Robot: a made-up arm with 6 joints.
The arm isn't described. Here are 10 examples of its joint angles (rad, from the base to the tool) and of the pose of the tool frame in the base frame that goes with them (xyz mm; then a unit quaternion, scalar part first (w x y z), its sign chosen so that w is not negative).
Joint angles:
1: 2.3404 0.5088 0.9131 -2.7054 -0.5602 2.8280
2: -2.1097 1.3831 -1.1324 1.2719 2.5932 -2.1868
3: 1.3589 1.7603 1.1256 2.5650 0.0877 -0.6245
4: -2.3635 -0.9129 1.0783 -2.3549 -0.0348 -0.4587
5: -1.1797 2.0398 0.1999 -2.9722 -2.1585 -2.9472
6: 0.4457 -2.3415 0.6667 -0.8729 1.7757 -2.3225
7: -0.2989 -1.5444 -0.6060 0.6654 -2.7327 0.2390
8: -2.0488 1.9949 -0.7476 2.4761 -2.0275 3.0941
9: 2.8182 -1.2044 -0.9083 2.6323 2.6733 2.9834
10: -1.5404 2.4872 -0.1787 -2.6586 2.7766 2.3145
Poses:
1: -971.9 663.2 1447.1 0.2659 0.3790 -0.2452 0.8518
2: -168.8 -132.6 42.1 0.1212 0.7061 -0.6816 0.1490
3: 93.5 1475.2 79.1 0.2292 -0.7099 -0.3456 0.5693
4: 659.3 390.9 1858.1 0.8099 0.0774 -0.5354 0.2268
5: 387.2 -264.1 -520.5 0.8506 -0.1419 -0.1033 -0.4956
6: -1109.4 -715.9 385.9 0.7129 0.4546 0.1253 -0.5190
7: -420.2 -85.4 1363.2 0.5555 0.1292 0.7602 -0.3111
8: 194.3 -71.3 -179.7 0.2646 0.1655 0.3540 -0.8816
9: -133.1 -195.7 1210.5 0.1192 0.8949 -0.1968 -0.3823
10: 220.7 345.7 -259.4 0.6331 0.1637 -0.6569 -0.3754
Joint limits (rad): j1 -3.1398..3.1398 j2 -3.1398..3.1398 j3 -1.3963..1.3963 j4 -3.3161..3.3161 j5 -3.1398..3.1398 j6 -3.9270..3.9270
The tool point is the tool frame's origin. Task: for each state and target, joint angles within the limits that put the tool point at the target. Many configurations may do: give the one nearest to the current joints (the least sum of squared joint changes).
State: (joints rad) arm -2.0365 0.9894 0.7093 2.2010 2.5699 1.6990
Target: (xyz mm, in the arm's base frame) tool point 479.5 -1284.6 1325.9
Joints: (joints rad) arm -1.3317 0.8762 0.9567 2.2384 2.5699 1.6990
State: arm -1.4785 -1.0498 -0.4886 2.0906 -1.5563 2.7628
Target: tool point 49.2 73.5 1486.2
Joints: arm -1.3967 -1.1602 -0.6749 1.8074 -1.5563 2.7628
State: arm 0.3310 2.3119 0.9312 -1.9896 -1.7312 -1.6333
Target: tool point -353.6 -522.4 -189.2
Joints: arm 1.0207 2.8284 0.0888 -1.6795 -1.7312 -1.6333
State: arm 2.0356 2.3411 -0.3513 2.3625 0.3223 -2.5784
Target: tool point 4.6 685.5 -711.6
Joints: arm 1.4022 2.2395 0.5088 2.0080 0.3223 -2.5784
